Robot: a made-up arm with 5 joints.
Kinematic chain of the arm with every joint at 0, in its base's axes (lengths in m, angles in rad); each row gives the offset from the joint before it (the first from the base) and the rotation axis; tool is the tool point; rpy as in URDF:
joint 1: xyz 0.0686 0 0.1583 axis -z
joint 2: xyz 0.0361 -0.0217 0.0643 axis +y
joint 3: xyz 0.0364 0 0.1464 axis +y
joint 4: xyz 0.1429 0 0.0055 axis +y
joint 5: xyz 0.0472 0.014 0 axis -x
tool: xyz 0 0 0 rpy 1.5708 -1.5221 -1.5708
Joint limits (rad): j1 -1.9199..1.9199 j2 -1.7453..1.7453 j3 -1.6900..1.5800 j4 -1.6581..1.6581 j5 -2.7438..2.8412
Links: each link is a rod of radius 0.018 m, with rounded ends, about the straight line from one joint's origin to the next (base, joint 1, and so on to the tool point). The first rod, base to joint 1, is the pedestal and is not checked.
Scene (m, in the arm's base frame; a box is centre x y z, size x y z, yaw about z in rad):
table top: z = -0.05
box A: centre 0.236 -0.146 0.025 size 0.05 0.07 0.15 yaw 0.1
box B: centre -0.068 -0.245 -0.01 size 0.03 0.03 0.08 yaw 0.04
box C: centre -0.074 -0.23 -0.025 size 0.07 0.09 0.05 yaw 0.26
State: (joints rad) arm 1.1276 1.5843 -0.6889 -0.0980 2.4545
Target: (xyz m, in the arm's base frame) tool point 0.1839 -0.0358 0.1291
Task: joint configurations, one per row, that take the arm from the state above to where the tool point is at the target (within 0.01 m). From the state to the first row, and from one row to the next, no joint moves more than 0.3 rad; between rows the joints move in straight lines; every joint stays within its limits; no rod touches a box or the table.
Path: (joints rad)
1: 1.0386 1.3500 -0.4445 0.0222 2.4545
2: 0.9496 1.1158 -0.2001 0.1423 2.4545
3: 0.8606 0.8815 0.0442 0.2625 2.4545
4: 0.7716 0.6473 0.2886 0.3827 2.4545
5: 0.6825 0.4130 0.5330 0.5029 2.4545
6: 0.4599 0.5700 0.7413 0.5500 2.4545
7: 0.2372 0.7270 0.9495 0.5971 2.4545

